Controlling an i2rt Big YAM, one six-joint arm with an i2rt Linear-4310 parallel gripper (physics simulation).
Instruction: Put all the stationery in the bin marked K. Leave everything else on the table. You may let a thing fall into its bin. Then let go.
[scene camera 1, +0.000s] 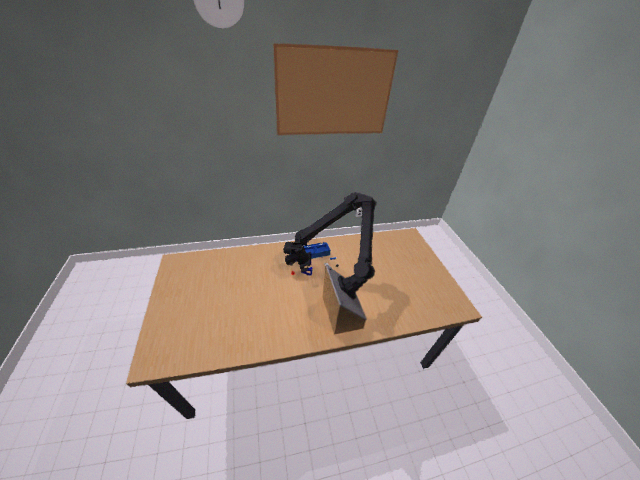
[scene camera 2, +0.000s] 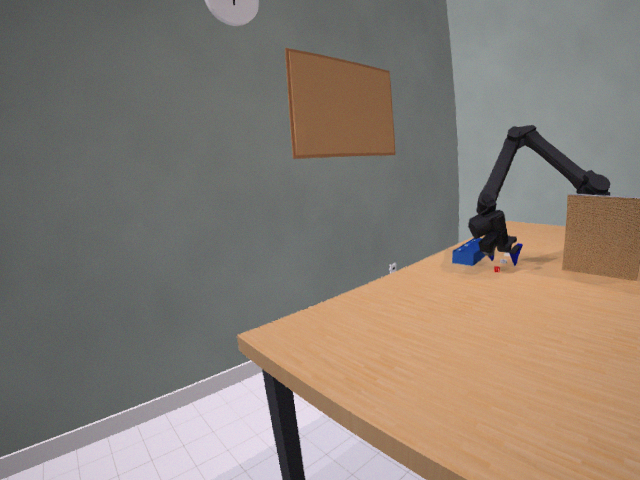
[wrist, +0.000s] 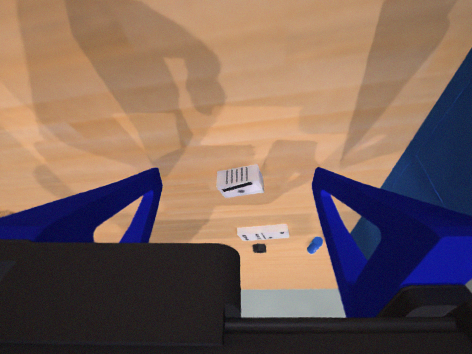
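Seen in the pictures: gripper, between the fingertips: (scene camera 1: 310, 269) (scene camera 2: 503, 262) (wrist: 236, 176); arm's base, origin of its link: (scene camera 1: 345, 288) (scene camera 2: 597, 220).
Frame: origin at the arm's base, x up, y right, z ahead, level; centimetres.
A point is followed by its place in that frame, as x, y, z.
Observation:
My gripper (scene camera 1: 307, 271) @(-16.8, -15.1, 28.5) (scene camera 2: 501, 259) @(-16.8, -15.1, 28.5) (wrist: 236, 176) @(-16.8, -15.1, 28.5) is open and empty, with its blue fingers above the table. In the wrist view a small white block with black stripes (wrist: 240, 181) @(-16.0, -15.9, 28.8) lies between and below the fingertips. Beyond it lie a white tile with black dots (wrist: 263, 232) @(-16.3, -5.5, 30.7), a small black piece (wrist: 259, 248) @(-16.3, 1.2, 30.6) (scene camera 1: 337, 265) @(-16.1, 2.2, 30.5) and a small blue rounded piece (wrist: 314, 245) @(-16.1, -1.1, 36.7) (scene camera 1: 332, 258) @(-16.1, -0.1, 36.8), near the right finger. A small red piece (scene camera 1: 293, 272) @(-15.4, -25.7, 25.6) (scene camera 2: 496, 269) @(-16.0, -26.9, 25.7) lies beside the gripper. The blue bin unit (scene camera 1: 319, 250) @(-16.2, -7.8, 44.8) (scene camera 2: 465, 256) @(-13.8, -26.4, 38.8) (wrist: 445, 165) @(-14.8, -18.8, 37.1) stands close by; I cannot read its letters.
The arm stands on a block-shaped pedestal (scene camera 1: 330, 307) @(-7.1, -8.0, -6.0) (scene camera 2: 599, 237) @(-4.2, -8.4, -2.9) on the wooden table (scene camera 1: 222, 310) @(-16.9, -64.4, 2.1) (scene camera 2: 413, 341) @(-17.0, -81.3, 17.0). The arm partly hides the bin unit in both scene views. The table's far edge lies just behind the bin unit.

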